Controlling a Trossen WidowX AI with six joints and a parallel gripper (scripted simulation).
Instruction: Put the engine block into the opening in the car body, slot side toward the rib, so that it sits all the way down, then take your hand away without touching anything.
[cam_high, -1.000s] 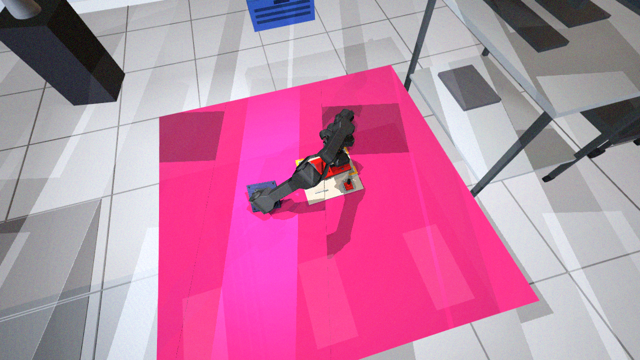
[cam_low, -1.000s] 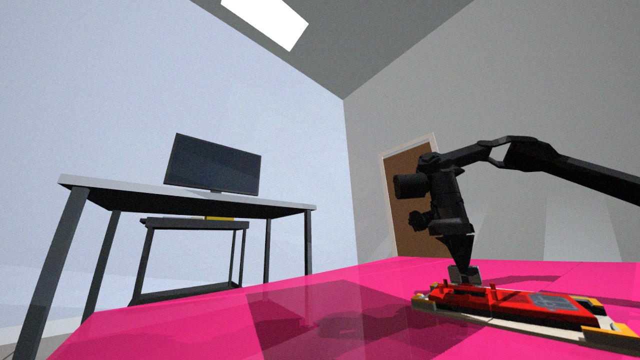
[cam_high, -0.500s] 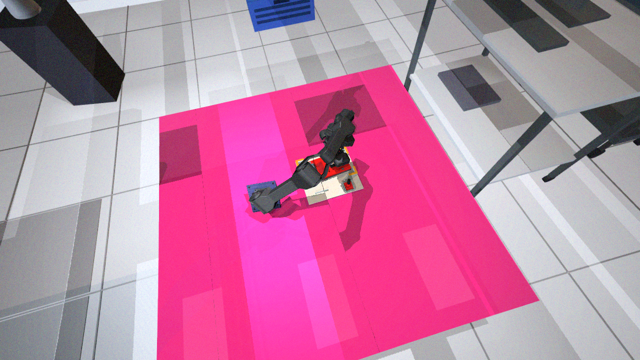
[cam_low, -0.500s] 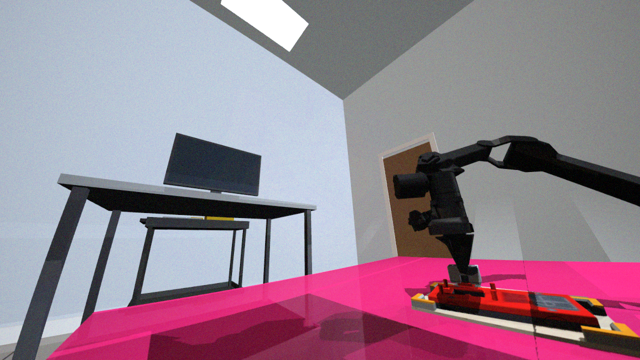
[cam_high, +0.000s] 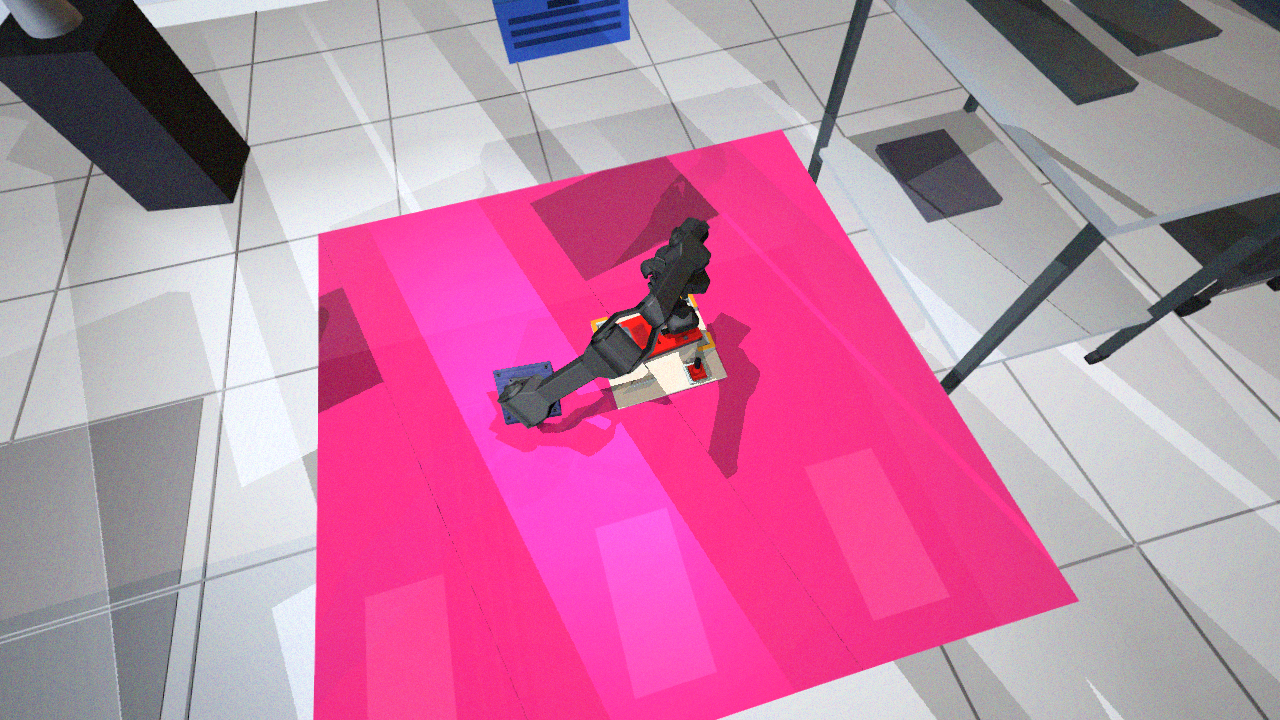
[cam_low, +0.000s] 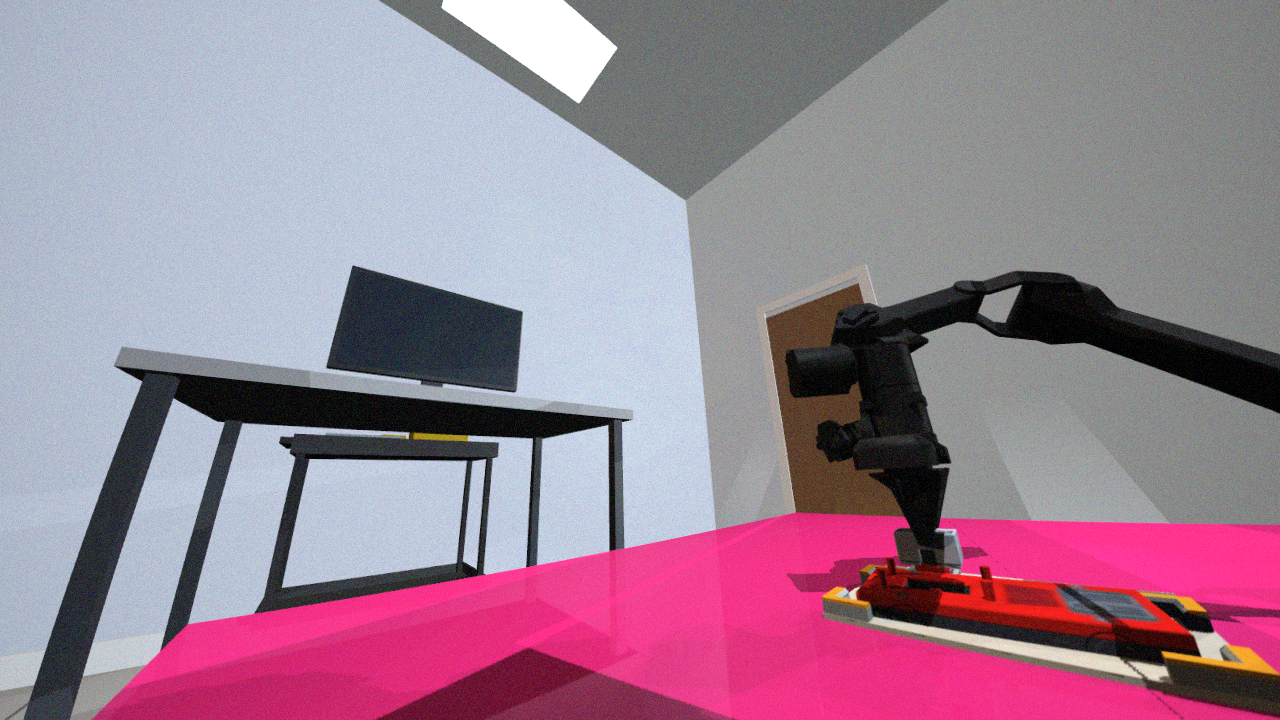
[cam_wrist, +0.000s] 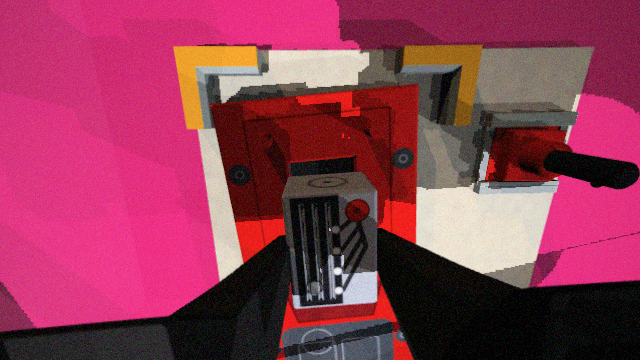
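My gripper tip is 10 mm above the grey engine block.
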